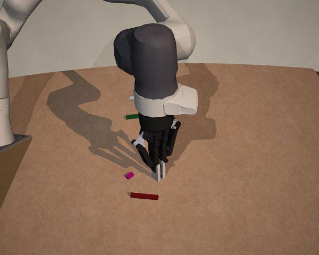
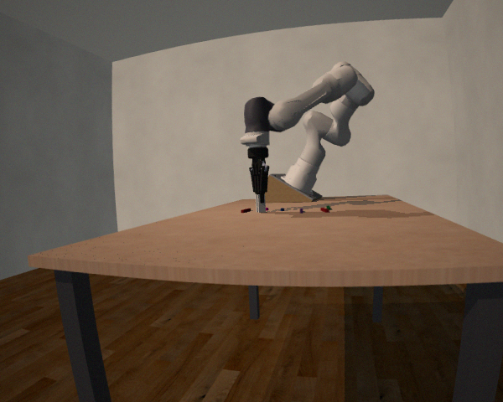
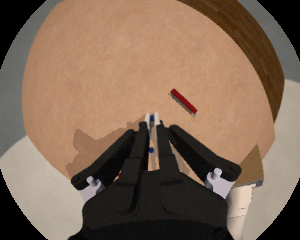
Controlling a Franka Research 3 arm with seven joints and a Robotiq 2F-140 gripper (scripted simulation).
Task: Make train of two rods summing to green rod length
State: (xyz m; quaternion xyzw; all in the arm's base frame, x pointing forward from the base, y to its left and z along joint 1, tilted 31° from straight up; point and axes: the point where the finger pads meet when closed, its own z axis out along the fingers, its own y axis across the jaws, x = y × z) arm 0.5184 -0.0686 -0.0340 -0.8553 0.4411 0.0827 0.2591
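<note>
My hand is 80 mm past the magenta rod and 30 mm above it. The rest, counted from my hand: purple rod (20 mm ahead, 150 mm to the left, 30 mm below); then green rod (60 mm behind, 240 mm to the left, 30 mm below).
</note>
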